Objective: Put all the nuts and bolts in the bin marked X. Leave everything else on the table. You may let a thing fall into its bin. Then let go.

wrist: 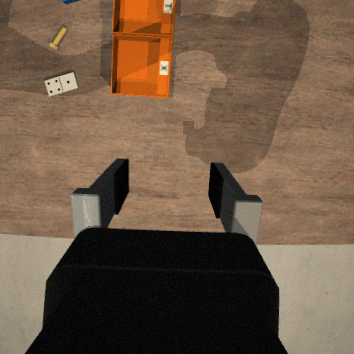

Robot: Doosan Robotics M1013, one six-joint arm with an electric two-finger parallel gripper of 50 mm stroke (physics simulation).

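Frame: origin at the arm's base, x left, y back, z up, level; centimetres.
Where they show: gripper, fingertip midpoint: [168, 177].
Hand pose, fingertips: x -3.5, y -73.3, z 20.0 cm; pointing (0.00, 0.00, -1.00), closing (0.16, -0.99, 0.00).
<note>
Each offset is from my fingertips to the centre of the thing. "pt": to the spot under its first point. Level surfaces: height alone.
A brass-yellow bolt @[dx +10.6, dy +20.1, dz -27.5 cm] [59, 38] lies on the table at the upper left of the wrist view, left of the orange bins. The orange bin marked X [116, 65] stands at the upper middle, and its white label @[dx +8.8, dy +3.0, dz -24.5 cm] [164, 68] is on its right side. No thing shows inside the visible part of this bin. My gripper [168, 177] is open and empty, above the table and below the bin in the view. No nut shows in this view.
A second orange bin @[pt dx +14.4, dy +11.1, dz -24.9 cm] [115, 17] adjoins the X bin at the top edge, cut off, with its label partly visible. A white domino @[dx +3.6, dy +18.7, dz -27.7 cm] [61, 84] lies left of the X bin. Part of a blue thing @[pt dx +16.3, dy +19.0, dz -27.7 cm] [71, 1] shows at the top edge. The wooden table @[dz -28.1 cm] [310, 165] ends near the gripper body.
</note>
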